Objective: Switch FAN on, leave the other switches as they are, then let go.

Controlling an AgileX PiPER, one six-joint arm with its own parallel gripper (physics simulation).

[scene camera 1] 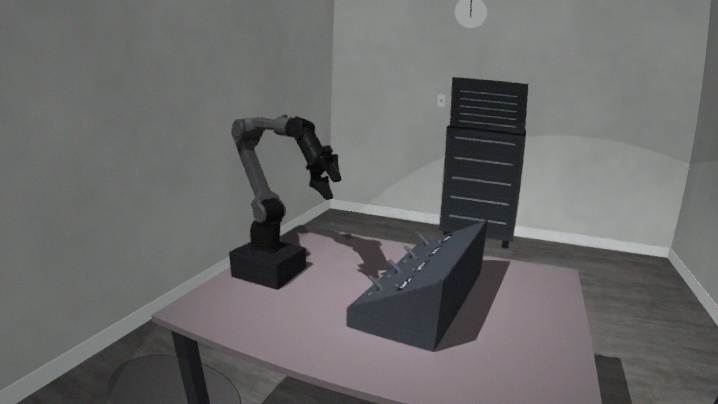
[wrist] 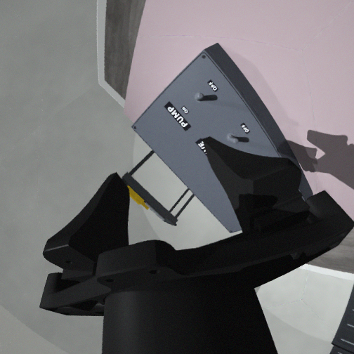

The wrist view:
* my gripper: 162, 165
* grey sloped switch panel: 173, 125
